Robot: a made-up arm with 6 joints.
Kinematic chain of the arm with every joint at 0, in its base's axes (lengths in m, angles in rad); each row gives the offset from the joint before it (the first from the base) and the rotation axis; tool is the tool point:
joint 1: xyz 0 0 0.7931 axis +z
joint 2: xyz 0.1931 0 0 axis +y
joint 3: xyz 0 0 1.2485 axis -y
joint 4: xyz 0 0 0.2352 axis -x
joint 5: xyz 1.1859 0 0 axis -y
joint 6: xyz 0.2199 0 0 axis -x
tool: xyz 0 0 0
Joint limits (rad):
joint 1: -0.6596..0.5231
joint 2: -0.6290..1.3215
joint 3: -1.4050..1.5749
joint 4: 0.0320..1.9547
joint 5: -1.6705..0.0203
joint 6: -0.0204..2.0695
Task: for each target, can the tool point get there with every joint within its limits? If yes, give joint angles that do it. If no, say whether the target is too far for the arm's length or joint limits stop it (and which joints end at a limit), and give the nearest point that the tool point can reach.
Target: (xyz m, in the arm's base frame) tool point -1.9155 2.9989 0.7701
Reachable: no: too far | nearest point -1.2985 0.7502 2.5534 | short by 2.936 m
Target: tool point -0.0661 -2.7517 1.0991
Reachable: no: joint limits stop it (at a limit: joint 1) | nearest point 1.1565 -1.1751 1.0991 | short by 1.995 m
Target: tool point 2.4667 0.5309 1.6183
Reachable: yes | joints 0.2351 0.8183 0.6284 1.6544 -0.2694 1.2390
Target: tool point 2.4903 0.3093 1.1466
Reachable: yes | joints 0.1436 0.9116 0.5026 0.5398 -0.4613 1.5646
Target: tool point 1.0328 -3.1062 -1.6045
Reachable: no: too far | nearest point 1.4843 -1.3490 -0.1250 | short by 2.341 m
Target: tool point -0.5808 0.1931 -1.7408
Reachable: no: joint limits stop it (at a limit: joint 1, joint 2, joint 5) | nearest point 0.5502 0.3215 -0.1015 | short by 1.996 m
